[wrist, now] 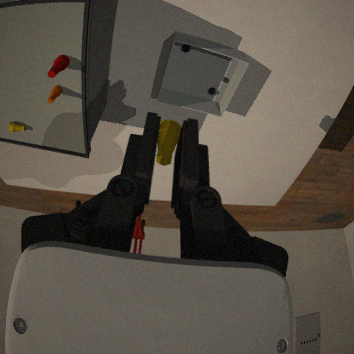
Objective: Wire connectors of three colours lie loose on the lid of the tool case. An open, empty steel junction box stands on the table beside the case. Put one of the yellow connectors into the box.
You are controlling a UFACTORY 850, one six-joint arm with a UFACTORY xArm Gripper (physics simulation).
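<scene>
My gripper [168, 133] is shut on a yellow connector [168, 137], which sits between the fingertips with its wide end towards the junction box. The open steel junction box [192, 72] stands at the upper middle, just beyond the fingertips in the picture; no connector shows in it. The held connector appears above the table, outside the box's outline. On the lid of the tool case [30, 30] at the left lie another yellow connector [17, 127], an orange connector [55, 94] and a red connector [59, 65].
The tool case's side wall [100, 65] stands to the left of the box, with a shaded strip of table [132, 50] between them. The table's wooden edge [240, 216] runs below and at the right. A red tool-like thing [138, 230] shows behind the fingers.
</scene>
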